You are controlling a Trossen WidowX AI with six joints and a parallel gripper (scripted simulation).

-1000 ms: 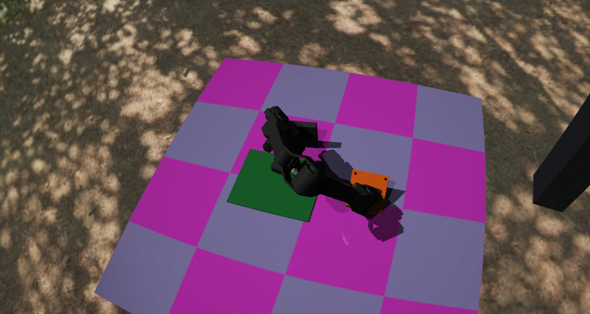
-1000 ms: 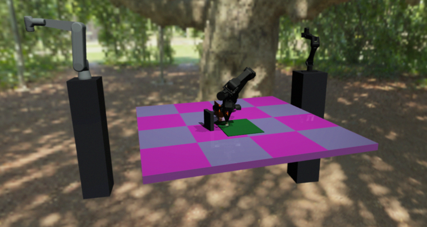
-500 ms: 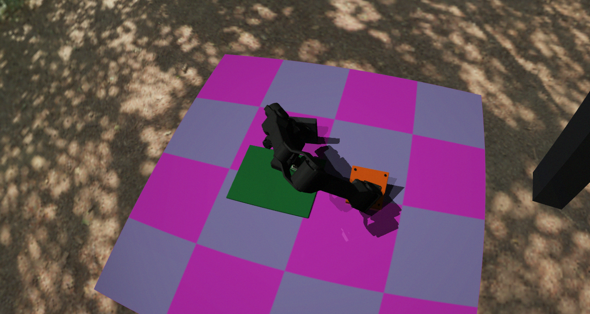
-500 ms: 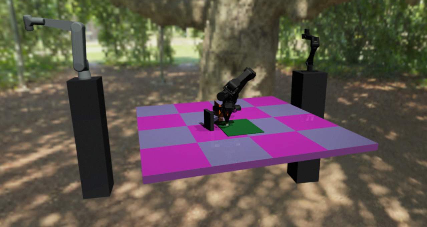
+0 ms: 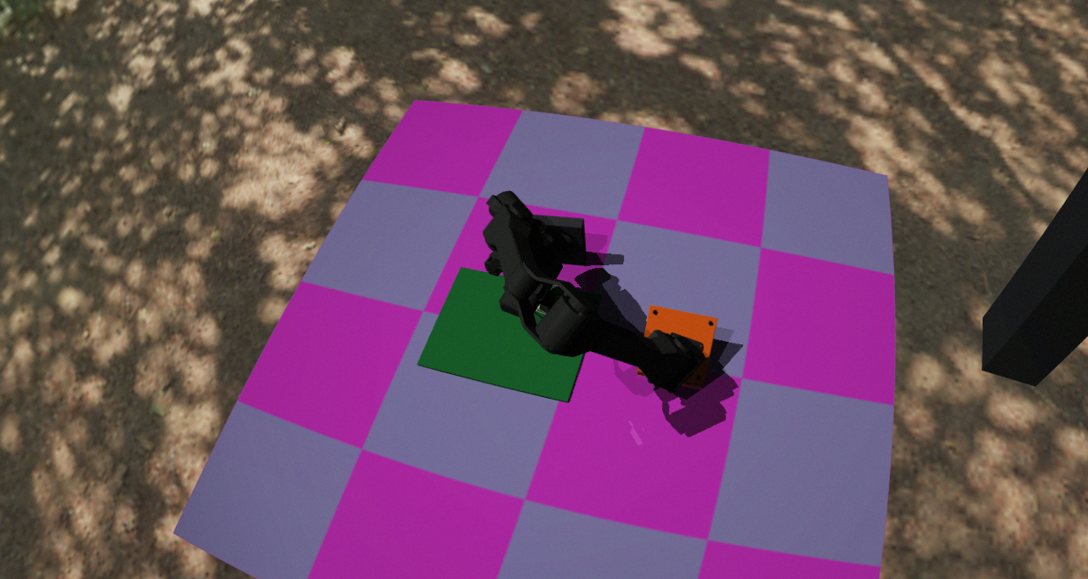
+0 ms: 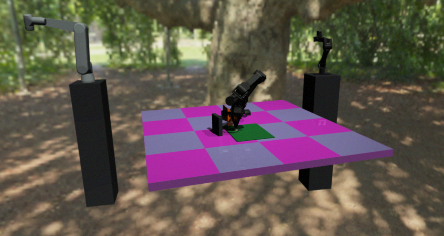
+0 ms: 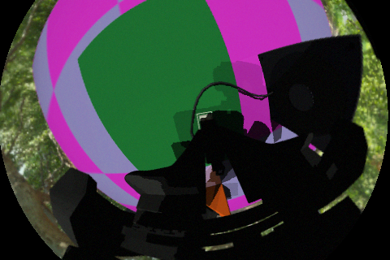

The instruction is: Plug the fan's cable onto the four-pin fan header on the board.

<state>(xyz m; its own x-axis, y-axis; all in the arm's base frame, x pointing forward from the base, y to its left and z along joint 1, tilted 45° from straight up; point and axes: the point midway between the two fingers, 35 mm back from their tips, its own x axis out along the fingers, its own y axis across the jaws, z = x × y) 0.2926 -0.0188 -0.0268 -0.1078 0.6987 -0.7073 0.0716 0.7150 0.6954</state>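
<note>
My gripper tip is now 70 mm to the right of the green board, 50 mm above it and 40 mm short of it. Also, from my gripper tip: black fan 120 mm to the right, 20 mm ahead, 20 mm above; then black plug 10 mm behind, 10 mm above.
</note>
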